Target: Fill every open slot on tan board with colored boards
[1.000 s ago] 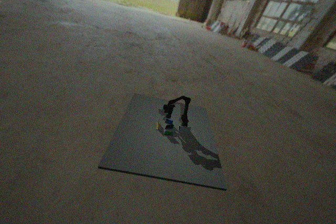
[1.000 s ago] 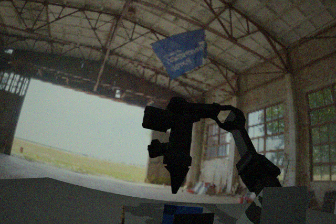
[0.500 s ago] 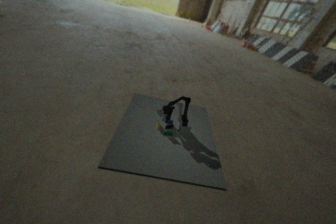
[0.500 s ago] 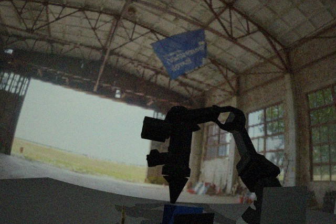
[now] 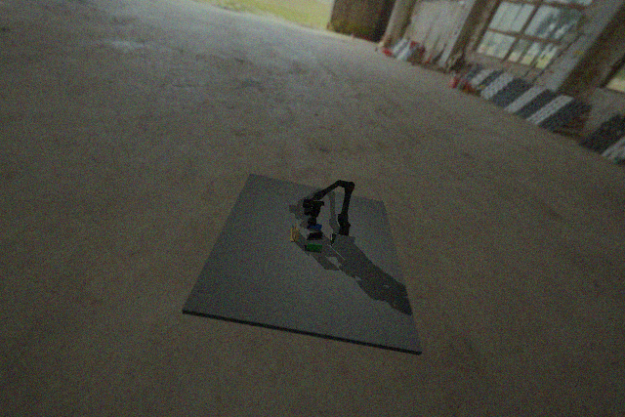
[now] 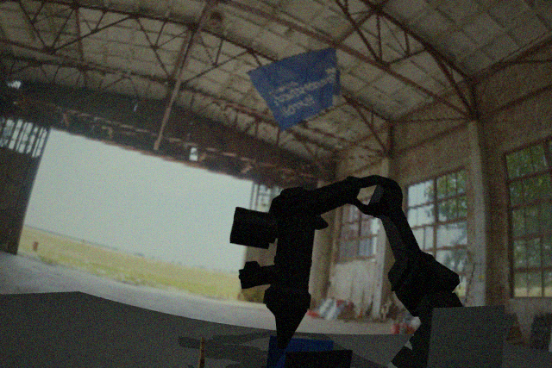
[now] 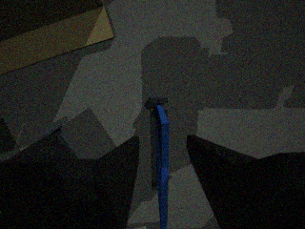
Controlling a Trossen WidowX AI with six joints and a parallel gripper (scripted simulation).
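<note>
Right now my gripper tip is 3 cm past the blue board, 1 cm to the right of it and 3 cm above it. The rest, counted from my gripper tip: green board: 2 cm behind, 21 cm to the left, 3 cm below; then tan board: 12 cm ahead, 9 cm to the left, 3 cm below; then dark flat piece: 3 cm behind, 10 cm to the left, 3 cm below.
</note>
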